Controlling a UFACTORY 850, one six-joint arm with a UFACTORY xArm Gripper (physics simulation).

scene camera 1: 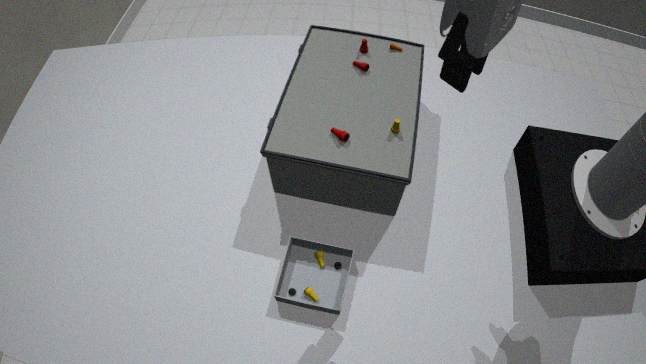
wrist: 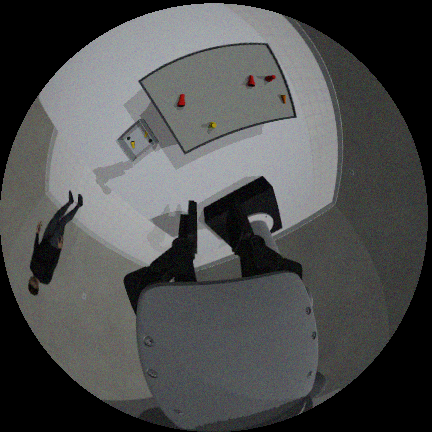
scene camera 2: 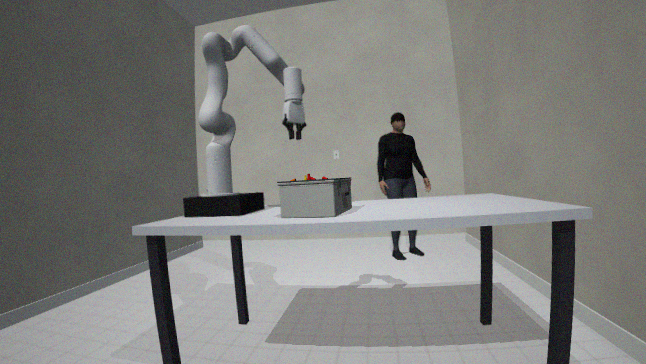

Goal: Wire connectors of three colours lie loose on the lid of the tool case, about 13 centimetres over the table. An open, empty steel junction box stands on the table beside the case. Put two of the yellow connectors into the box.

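Two yellow connectors lie apart inside the steel junction box (scene camera 1: 283, 270) (wrist: 125, 151): one yellow connector (scene camera 1: 320, 259) (wrist: 146, 134) near the case side, the other yellow connector (scene camera 1: 311, 293) (wrist: 133, 144) near the far side. A third yellow connector (scene camera 1: 396, 126) (wrist: 213, 125) stands upright on the lid of the tool case (scene camera 1: 320, 90) (scene camera 2: 307, 200) (wrist: 225, 90). My gripper (scene camera 1: 468, 75) (scene camera 2: 295, 137) (wrist: 212, 211) is partly open and empty, pointing down high above the lid's height. In scene camera 1 it appears to the right of the lid.
On the lid are a standing red connector (scene camera 1: 364, 46), two lying red connectors (scene camera 1: 361, 65) (scene camera 1: 340, 134) and a small orange connector (scene camera 1: 396, 47) (wrist: 283, 99). The black robot base (scene camera 1: 540, 210) (scene camera 2: 220, 205) stands beside the case. A person (scene camera 2: 398, 155) (wrist: 47, 255) stands beyond the table.
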